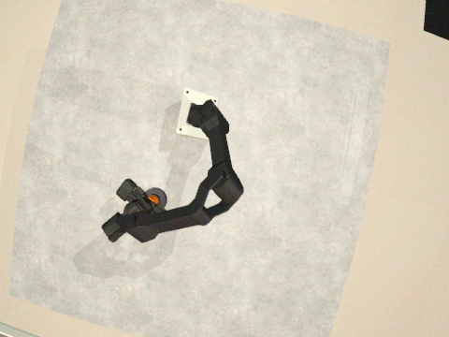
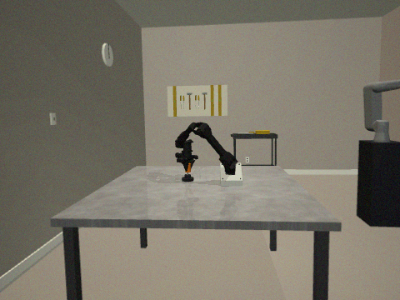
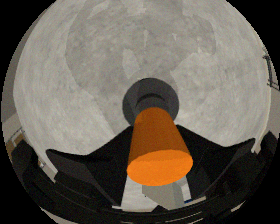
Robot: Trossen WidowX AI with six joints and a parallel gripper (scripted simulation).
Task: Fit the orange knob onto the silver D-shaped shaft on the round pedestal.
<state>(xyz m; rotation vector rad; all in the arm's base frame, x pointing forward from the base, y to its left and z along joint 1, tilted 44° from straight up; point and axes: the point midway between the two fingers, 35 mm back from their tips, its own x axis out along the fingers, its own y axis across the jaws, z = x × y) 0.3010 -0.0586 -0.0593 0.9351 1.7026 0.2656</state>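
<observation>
Now: the round dark pedestal 40 mm below my gripper tip. From my gripper tip the other things lie so: orange knob (30 mm above).
</observation>
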